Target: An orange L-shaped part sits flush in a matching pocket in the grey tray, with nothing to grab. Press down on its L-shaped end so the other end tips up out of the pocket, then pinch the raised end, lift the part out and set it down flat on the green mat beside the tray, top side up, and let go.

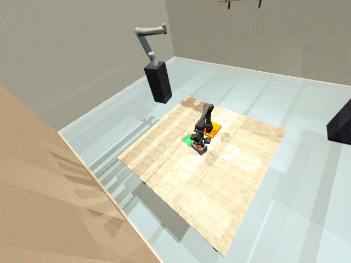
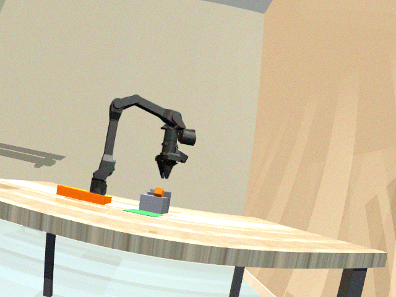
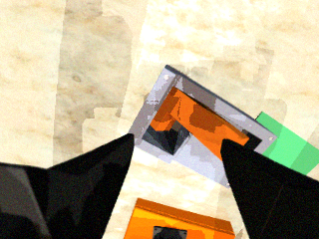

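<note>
Now: the orange L-shaped part 20 mm behind my gripper tip, 10 mm to the right of it and 100 mm below it. Also, from my gripper tip: green mat: 100 mm behind, 180 mm to the right, 160 mm below.
</note>
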